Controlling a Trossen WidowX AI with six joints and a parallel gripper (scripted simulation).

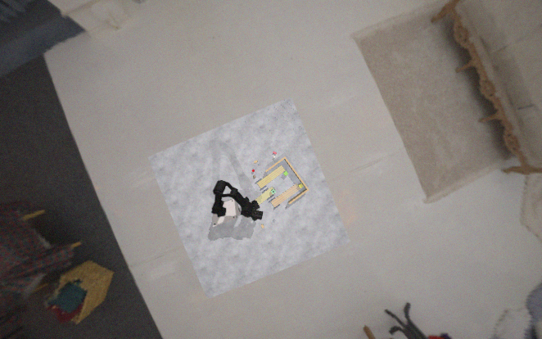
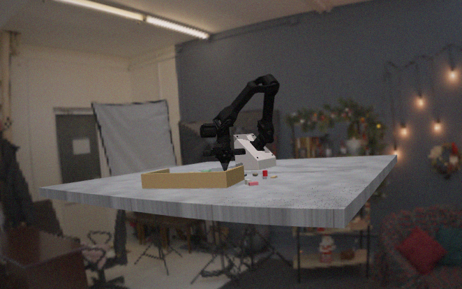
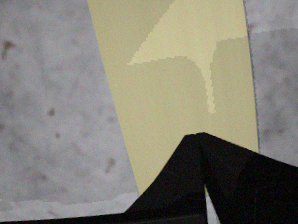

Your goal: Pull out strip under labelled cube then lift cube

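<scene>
The pale yellow strip lies 9 cm ahead of my gripper tip and 4 cm to the left of it. Round my gripper tip: labelled cube (20 cm ahead, 7 cm to the left, 1 cm above).
</scene>
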